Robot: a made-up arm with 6 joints.
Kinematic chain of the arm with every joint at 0, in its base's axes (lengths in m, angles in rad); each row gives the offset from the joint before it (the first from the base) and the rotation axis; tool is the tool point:
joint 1: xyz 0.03 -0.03 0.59 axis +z
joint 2: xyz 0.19 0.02 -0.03 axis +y
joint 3: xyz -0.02 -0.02 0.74 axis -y
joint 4: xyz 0 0.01 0.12 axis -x
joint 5: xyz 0.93 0 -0.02 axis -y
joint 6: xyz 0.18 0.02 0 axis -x
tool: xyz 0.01 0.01 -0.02
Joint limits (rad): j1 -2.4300..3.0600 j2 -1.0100..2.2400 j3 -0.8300..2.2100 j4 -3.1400..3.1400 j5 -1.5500..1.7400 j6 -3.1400..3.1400
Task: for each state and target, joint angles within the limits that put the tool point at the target. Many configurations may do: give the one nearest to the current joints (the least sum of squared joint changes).
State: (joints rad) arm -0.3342 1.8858 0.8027 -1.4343 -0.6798 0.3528
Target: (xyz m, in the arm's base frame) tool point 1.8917 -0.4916 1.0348
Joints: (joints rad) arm -0.3350 1.1551 1.1830 -1.4846 -0.7420 0.3470
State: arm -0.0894 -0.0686 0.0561 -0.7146 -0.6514 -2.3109
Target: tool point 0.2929 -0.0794 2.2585
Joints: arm -0.4618 -0.4529 0.6645 -0.7058 -0.3471 -2.3388
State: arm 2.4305 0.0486 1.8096 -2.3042 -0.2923 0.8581
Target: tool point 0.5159 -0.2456 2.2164
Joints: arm 2.8367 -0.0643 1.9561 -2.3598 -0.2238 0.8490
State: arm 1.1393 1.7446 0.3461 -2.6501 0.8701 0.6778
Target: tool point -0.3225 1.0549 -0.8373
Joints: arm 1.9168 2.0704 0.7101 -2.6682 0.6153 0.6795
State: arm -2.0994 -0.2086 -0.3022 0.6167 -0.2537 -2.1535
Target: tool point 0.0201 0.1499 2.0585
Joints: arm -1.7143 -0.9450 0.3695 0.8341 -0.4743 -2.1811
